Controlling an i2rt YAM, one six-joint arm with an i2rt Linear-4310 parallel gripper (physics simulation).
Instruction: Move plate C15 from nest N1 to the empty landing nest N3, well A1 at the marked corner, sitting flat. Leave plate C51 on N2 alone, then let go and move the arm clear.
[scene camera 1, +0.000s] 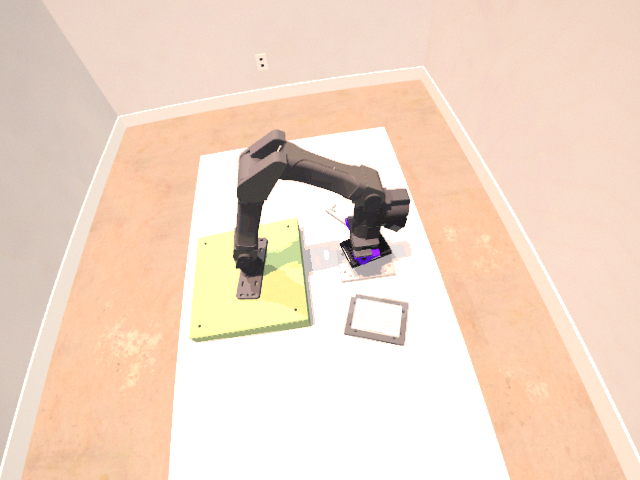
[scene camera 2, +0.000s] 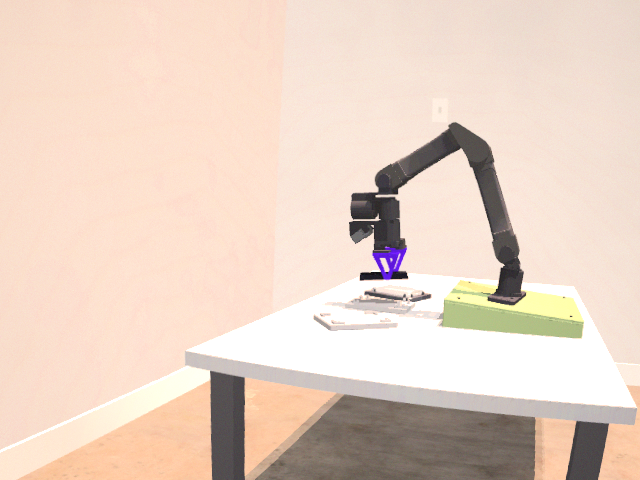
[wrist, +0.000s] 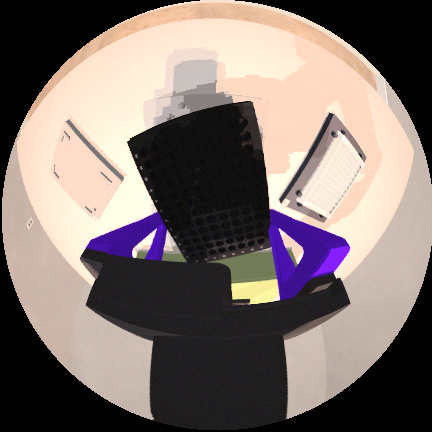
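Observation:
A black well plate (scene camera 1: 385, 248) (scene camera 2: 369, 275) (wrist: 205, 165), likely C15, is held level above the middle of three nests. My gripper (scene camera 1: 366, 253) (scene camera 2: 387, 276) (wrist: 217, 214) is shut on it, purple fingers on opposite sides. The plate looks turned relative to the pale middle nest (scene camera 1: 369, 277) (scene camera 2: 405, 307) and partly hides it. A white well plate (scene camera 1: 377, 317) (scene camera 2: 395, 291) (wrist: 332, 175), likely C51, lies in the dark nest (scene camera 1: 350, 315) (scene camera 2: 421, 297) (wrist: 319, 155). Another pale nest (scene camera 1: 336, 212) (scene camera 2: 356, 324) (wrist: 82, 172) shows no plate. Nest labels and the A1 mark are not readable.
The arm's base stands on a yellow-green block (scene camera 1: 222, 289) (scene camera 2: 516, 325) on the white table (scene camera 1: 310, 403) (scene camera 2: 439, 356). The arm arches over the table and partly hides the pale nest at the back in scene camera 1. Walls stand beyond the table.

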